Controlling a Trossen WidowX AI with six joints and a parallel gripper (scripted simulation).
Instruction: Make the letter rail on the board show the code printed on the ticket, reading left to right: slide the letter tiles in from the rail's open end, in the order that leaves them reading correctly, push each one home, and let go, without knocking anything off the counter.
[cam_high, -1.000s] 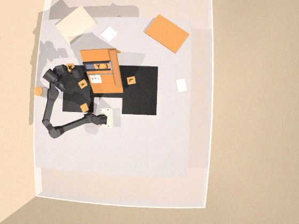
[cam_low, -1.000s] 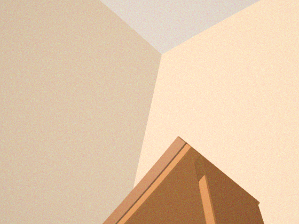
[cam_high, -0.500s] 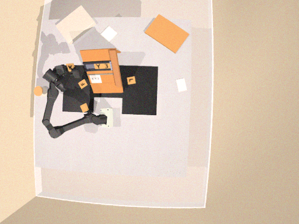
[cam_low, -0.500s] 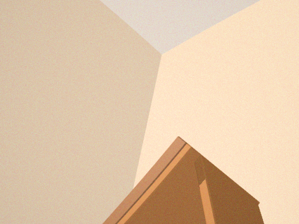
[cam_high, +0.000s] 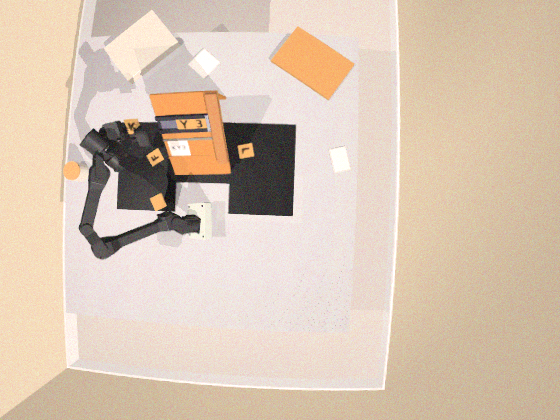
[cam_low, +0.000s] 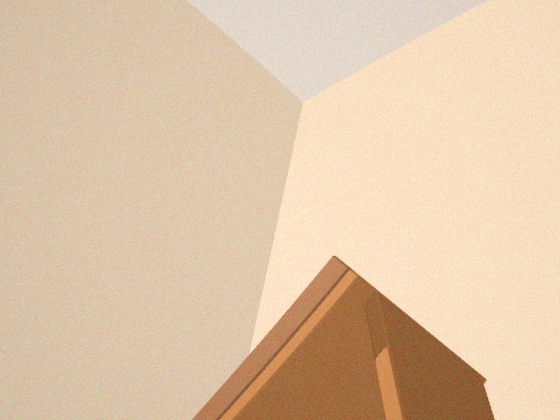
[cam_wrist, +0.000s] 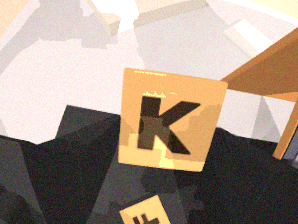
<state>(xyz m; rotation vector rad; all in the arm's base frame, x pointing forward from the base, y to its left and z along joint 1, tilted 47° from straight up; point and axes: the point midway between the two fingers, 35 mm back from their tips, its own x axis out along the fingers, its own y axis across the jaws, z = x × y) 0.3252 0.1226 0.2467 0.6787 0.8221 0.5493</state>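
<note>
Now: gripper tip right at the k tile. Round my gripper tip: f tile 18 cm below, 8 cm behind, 2 cm to the right; black mat 24 cm to the right, 18 cm below, 12 cm behind; white ticket 16 cm to the right, 8 cm below, 4 cm behind.
</note>
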